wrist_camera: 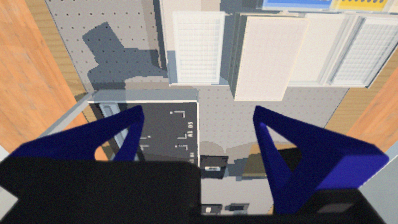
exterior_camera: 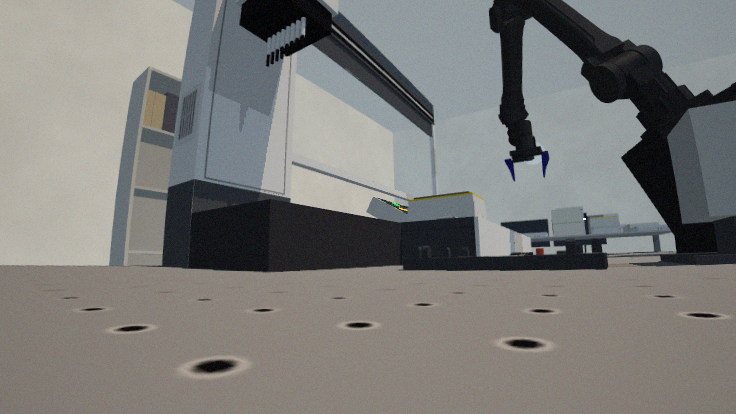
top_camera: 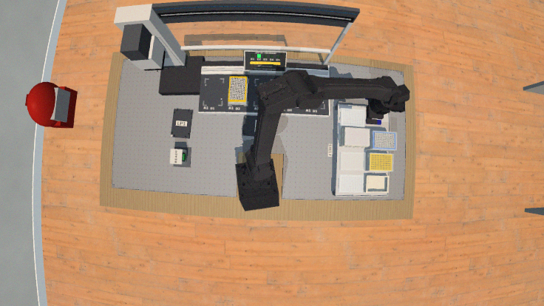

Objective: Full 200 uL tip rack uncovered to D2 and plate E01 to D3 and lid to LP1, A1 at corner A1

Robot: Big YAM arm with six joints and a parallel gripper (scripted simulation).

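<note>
Now: the clear plate lid 20 cm below my hand. The rest, counted from my hand: shelf 21 cm below, 17 cm behind, 6 cm to the right; white sealed block 15 cm below, 10 cm behind, 1 cm to the left; sample plate 20 cm below.
</note>
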